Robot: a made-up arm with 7 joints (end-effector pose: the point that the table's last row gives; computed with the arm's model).
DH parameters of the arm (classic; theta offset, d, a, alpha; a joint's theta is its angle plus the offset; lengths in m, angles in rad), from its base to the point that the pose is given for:
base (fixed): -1.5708 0.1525 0 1.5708
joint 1: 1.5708 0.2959 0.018 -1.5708
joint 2: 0 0.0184 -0.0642 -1.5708
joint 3: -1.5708 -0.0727 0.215 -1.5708
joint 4: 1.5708 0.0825 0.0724 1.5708
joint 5: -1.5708 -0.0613 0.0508 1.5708
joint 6: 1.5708 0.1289 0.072 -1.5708
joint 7: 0.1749 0 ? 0
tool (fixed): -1.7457 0.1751 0 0
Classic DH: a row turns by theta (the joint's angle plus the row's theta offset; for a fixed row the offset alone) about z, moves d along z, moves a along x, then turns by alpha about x.
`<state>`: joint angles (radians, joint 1 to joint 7).
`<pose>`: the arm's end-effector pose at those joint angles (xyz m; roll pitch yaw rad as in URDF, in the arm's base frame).
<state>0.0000 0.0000 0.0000 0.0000 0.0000 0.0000 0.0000</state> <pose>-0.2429 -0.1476 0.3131 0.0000 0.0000 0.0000</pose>
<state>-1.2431 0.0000 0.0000 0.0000 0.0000 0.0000 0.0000</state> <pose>-0.2429 -0.1996 0.0644 1.2431 0.0000 0.0000</pose>
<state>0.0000 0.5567 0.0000 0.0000 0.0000 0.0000 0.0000</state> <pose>-0.1755 -0.1476 0.2636 0.0000 0.5567 0.0000</pose>
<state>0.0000 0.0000 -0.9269 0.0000 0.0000 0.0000 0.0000</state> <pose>-0.2429 0.0841 0.3632 -0.9269 0.0000 0.0000</pose>
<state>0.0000 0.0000 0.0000 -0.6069 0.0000 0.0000 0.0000</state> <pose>-0.4826 -0.1513 0.3131 0.0000 0.0000 -0.6069</pose>
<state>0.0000 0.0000 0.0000 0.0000 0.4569 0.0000 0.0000</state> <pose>-0.2084 -0.1476 0.2129 0.0000 0.4569 0.0000</pose>
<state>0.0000 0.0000 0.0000 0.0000 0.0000 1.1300 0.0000</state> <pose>-0.2429 -0.1227 -0.0765 1.1300 0.0000 0.0000</pose>
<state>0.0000 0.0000 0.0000 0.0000 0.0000 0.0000 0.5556</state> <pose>-0.0467 -0.0522 0.3131 0.0000 0.0000 0.5556</pose>
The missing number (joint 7, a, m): -0.3978
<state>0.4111 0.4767 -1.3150 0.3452 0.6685 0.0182 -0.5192</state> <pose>-0.2031 0.1819 0.1733 -2.1663 0.0279 -0.7123</pose>
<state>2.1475 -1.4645 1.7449 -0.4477 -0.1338 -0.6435 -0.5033</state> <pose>-0.2786 -0.0160 0.5716 -0.8942 0.0399 0.6021</pose>
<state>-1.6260 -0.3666 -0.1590 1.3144 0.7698 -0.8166 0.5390</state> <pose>-0.1333 0.0711 0.7169 -0.7200 -0.3500 1.4663</pose>
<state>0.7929 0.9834 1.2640 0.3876 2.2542 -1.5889 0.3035</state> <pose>-0.3086 0.4584 0.0501 1.1800 0.0390 2.5328</pose>
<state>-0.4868 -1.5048 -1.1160 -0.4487 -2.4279 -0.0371 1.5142</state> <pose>0.0430 0.7343 -0.0735 2.7921 -0.5643 0.2803</pose>
